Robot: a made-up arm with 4 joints.
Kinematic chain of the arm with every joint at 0, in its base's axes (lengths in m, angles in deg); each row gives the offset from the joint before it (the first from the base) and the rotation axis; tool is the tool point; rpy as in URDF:
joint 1: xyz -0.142 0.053 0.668 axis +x
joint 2: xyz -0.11 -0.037 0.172 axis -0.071 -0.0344 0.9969
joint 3: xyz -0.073 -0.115 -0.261 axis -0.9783 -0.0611 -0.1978
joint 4: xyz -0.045 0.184 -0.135 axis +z
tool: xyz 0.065 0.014 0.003 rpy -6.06 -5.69 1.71
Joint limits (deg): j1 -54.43..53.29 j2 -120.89..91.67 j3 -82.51..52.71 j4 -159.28..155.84
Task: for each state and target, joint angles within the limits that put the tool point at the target. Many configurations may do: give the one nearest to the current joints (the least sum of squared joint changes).
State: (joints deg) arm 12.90 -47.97 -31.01 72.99
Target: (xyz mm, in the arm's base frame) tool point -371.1 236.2 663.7
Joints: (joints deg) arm 24.24 -16.05 -29.61 95.27
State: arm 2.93 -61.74 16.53 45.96
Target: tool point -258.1 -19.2 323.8
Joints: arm -24.67 -82.02 41.34 62.73
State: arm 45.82 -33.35 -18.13 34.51
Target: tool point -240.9 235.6 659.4
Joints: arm 35.00 -36.06 -24.07 25.59
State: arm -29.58 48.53 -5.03 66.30
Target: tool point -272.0 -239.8 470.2
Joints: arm -37.61 61.64 33.61 63.34
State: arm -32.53 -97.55 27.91 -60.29
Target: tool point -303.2 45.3 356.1
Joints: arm -19.14 -120.00 52.71 -19.91
